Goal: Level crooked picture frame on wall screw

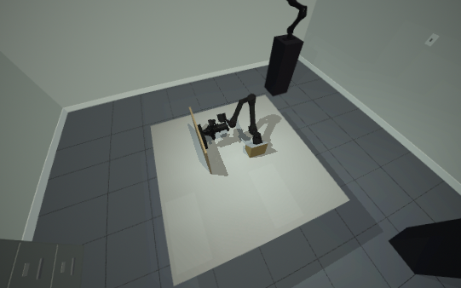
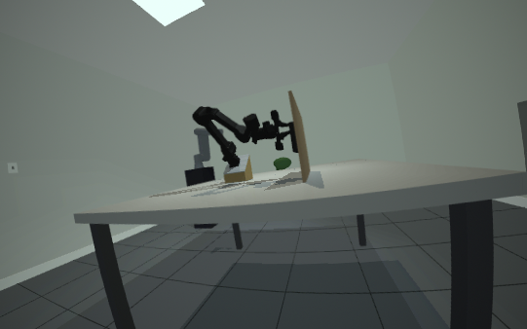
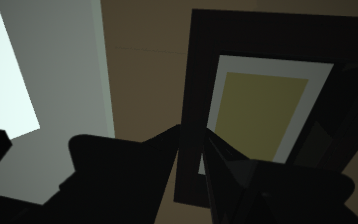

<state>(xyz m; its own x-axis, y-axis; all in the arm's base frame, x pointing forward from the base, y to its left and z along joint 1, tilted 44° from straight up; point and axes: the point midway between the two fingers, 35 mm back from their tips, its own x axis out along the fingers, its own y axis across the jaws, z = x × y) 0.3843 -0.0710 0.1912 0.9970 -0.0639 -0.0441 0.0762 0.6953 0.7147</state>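
My gripper tip is 5 cm above the picture frame. Also, from my gripper tip: panel: 2 cm ahead, 1 cm to the left, 7 cm below.
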